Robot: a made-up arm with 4 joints.
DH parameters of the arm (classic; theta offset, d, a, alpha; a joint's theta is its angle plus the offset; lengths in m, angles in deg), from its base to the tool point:
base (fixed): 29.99 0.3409 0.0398 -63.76
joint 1: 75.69 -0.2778 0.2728 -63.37
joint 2: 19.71 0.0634 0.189 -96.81
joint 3: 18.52 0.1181 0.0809 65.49
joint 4: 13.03 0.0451 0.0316 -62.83
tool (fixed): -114.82 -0.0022 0 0
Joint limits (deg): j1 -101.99..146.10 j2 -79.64..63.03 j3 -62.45..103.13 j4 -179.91..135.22
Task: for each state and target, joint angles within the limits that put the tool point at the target. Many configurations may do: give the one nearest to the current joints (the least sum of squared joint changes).
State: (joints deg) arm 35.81 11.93 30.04 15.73
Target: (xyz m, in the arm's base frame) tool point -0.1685 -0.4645 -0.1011
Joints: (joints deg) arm 66.25 -3.23 48.30 15.98
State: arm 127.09 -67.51 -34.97 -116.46
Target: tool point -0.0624 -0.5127 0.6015
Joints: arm 140.40 -38.42 -43.48 -121.17
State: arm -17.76 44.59 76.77 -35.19
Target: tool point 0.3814 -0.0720 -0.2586
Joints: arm -28.01 5.89 31.32 -26.66
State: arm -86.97 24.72 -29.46 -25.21
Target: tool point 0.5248 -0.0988 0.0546
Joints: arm -101.92 39.23 -62.45 -63.44
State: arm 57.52 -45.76 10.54 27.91
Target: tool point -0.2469 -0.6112 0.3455
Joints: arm 117.08 -29.41 16.05 35.06
